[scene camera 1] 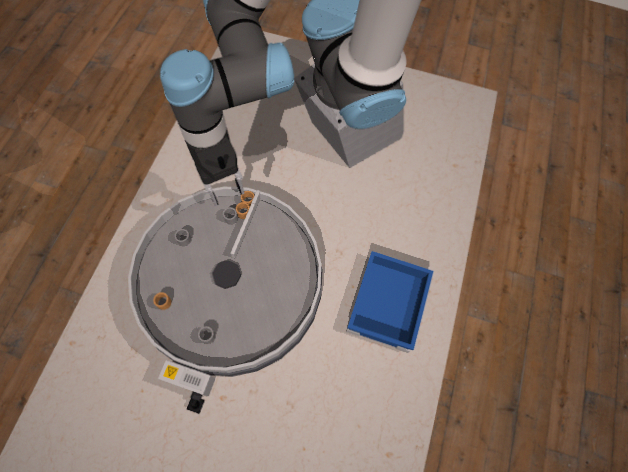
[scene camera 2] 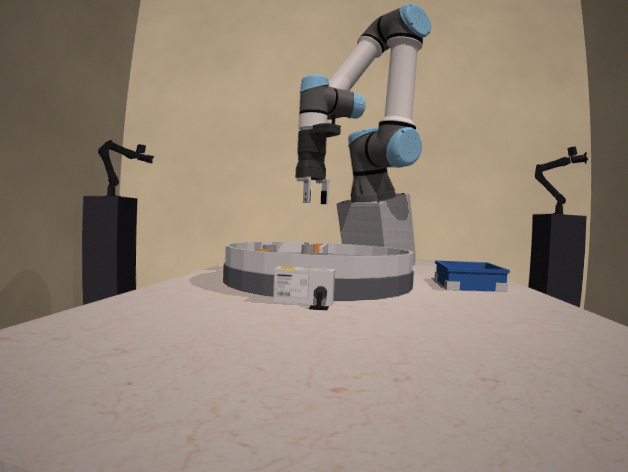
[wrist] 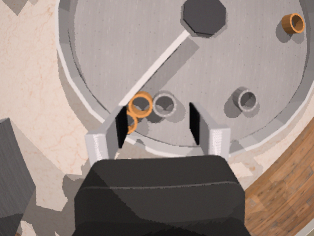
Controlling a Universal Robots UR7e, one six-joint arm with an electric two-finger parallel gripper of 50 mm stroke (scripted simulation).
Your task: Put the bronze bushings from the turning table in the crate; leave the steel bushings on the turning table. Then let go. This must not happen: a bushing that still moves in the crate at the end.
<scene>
In view: the gripper point(scene camera 2: 315, 203), a blue crate point(scene camera 1: 393, 301) and a grey turning table point(wrist: 222, 53).
The gripper shows as well in the wrist view point(wrist: 158, 116). The blue crate is seen too in scene camera 2 point(scene camera 2: 471, 276).
</scene>
